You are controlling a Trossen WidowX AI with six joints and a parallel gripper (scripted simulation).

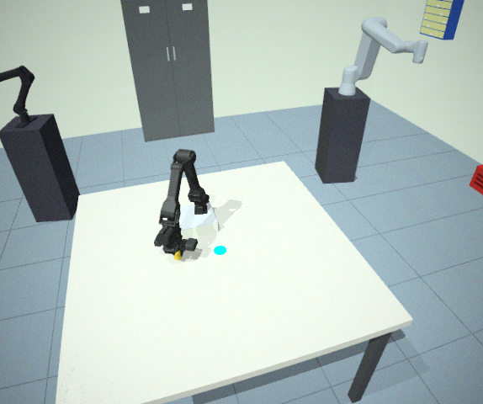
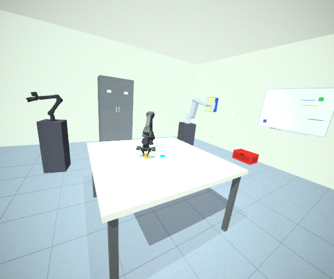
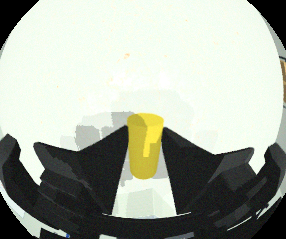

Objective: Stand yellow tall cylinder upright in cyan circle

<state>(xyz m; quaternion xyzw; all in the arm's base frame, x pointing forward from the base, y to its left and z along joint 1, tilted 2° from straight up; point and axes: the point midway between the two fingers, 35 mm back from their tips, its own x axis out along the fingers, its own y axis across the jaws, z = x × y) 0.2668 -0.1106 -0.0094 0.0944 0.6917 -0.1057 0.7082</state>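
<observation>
The cyan circle is 19 cm to the left of my gripper tip, 3 cm behind it and 2 cm below it. Also, from my gripper tip: yellow cylinder 2 cm behind, 1 cm to the left.
</observation>
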